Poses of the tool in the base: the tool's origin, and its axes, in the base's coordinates. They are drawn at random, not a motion.
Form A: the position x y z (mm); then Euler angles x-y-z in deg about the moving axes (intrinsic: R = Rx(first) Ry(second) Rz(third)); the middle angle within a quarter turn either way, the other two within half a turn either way.
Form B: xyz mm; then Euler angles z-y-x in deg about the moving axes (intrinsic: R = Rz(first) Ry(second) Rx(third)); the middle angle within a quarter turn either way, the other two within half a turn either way. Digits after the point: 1 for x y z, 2 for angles.
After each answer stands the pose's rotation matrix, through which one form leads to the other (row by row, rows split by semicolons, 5 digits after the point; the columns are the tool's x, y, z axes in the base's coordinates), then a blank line. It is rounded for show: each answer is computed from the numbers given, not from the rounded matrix.
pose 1, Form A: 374.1 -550.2 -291.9 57.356 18.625 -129.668
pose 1, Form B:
374.1 -550.2 -291.9 -135.87 32.56 -52.66
-0.60491 0.72944 0.31937; -0.58688 -0.13732 -0.79794; -0.53819 -0.67012 0.51117

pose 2, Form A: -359.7 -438.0 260.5 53.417 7.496 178.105
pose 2, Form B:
-359.7 -438.0 260.5 -175.10 -5.98 -53.55
-0.99091 -0.03279 0.13046; -0.08499 -0.59912 -0.79613; 0.10426 -0.79998 0.59089

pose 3, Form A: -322.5 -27.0 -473.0 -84.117 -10.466 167.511
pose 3, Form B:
-322.5 -27.0 -473.0 -170.87 13.49 84.05
-0.96009 -0.21265 -0.18165; -0.15425 -0.13915 0.97818; -0.23329 0.96717 0.10079

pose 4, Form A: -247.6 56.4 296.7 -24.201 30.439 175.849
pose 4, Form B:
-247.6 56.4 296.7 162.38 -25.54 29.36
-0.85991 -0.06241 0.50662; 0.27316 -0.89469 0.35344; 0.43121 0.44231 0.78640

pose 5, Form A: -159.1 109.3 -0.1 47.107 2.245 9.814
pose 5, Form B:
-159.1 109.3 -0.1 8.34 -5.66 46.89
0.98461 -0.17032 0.03917; 0.14429 0.66578 -0.73206; 0.09860 0.72645 0.68011

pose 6, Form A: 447.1 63.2 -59.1 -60.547 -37.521 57.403
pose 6, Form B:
447.1 63.2 -59.1 58.60 34.91 -61.60
0.42728 -0.66820 -0.60905; 0.69996 -0.18190 0.69063; -0.57226 -0.72140 0.38999

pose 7, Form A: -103.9 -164.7 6.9 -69.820 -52.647 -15.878
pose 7, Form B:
-103.9 -164.7 6.9 46.88 -31.37 -75.81
0.58358 0.16599 -0.79491; 0.62327 0.53594 0.56948; 0.52055 -0.82778 0.20930

